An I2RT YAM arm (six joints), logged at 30 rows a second.
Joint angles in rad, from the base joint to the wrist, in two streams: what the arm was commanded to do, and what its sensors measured. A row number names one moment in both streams.
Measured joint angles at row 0:
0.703 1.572 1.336 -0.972 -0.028 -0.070
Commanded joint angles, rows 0 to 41:
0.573 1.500 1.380 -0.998 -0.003 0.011
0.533 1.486 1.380 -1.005 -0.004 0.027
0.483 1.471 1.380 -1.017 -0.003 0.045
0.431 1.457 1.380 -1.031 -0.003 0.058
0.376 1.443 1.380 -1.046 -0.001 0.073
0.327 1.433 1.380 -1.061 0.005 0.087
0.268 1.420 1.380 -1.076 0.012 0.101
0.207 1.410 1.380 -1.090 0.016 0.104
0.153 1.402 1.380 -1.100 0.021 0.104
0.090 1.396 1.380 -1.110 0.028 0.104
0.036 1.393 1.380 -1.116 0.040 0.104
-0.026 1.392 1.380 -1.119 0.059 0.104
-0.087 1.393 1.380 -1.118 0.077 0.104
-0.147 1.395 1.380 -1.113 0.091 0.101
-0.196 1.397 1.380 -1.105 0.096 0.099
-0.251 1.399 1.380 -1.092 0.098 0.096
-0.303 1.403 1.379 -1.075 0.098 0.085
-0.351 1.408 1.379 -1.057 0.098 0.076
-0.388 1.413 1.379 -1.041 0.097 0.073
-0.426 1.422 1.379 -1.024 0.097 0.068
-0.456 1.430 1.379 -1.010 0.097 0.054
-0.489 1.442 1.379 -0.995 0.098 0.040
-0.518 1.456 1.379 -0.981 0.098 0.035
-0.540 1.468 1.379 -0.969 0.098 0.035
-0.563 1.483 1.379 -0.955 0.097 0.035
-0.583 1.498 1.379 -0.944 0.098 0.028
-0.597 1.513 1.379 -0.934 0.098 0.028
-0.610 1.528 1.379 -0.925 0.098 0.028
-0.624 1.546 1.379 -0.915 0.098 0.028
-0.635 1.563 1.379 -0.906 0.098 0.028
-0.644 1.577 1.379 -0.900 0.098 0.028
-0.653 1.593 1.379 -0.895 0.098 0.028
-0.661 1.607 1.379 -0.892 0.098 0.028
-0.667 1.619 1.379 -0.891 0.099 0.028
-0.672 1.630 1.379 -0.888 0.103 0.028
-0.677 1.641 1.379 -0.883 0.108 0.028
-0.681 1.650 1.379 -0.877 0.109 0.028
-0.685 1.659 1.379 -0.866 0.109 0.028
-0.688 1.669 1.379 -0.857 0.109 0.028
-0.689 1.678 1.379 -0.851 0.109 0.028
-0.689 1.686 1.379 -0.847 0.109 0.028
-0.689 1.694 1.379 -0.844 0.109 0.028
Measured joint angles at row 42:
-0.679 1.670 1.372 -0.852 0.099 0.041
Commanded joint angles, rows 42 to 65:
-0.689 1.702 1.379 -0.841 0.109 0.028
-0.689 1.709 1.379 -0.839 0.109 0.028
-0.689 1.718 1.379 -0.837 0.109 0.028
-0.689 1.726 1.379 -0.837 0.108 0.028
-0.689 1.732 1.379 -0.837 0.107 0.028
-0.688 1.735 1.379 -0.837 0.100 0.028
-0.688 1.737 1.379 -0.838 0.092 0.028
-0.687 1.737 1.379 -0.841 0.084 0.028
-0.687 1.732 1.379 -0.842 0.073 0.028
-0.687 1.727 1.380 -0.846 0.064 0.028
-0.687 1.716 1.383 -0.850 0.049 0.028
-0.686 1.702 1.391 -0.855 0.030 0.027
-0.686 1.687 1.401 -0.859 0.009 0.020
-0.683 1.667 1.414 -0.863 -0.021 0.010
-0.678 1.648 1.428 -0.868 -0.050 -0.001
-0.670 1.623 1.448 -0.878 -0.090 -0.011
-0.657 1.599 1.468 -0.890 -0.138 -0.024
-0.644 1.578 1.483 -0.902 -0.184 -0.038
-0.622 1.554 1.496 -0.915 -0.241 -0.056
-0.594 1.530 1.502 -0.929 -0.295 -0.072
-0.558 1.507 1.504 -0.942 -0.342 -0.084
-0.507 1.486 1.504 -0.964 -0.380 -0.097
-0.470 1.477 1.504 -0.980 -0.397 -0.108
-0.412 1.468 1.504 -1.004 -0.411 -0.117
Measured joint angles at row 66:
-0.531 1.504 1.492 -0.968 -0.243 -0.052
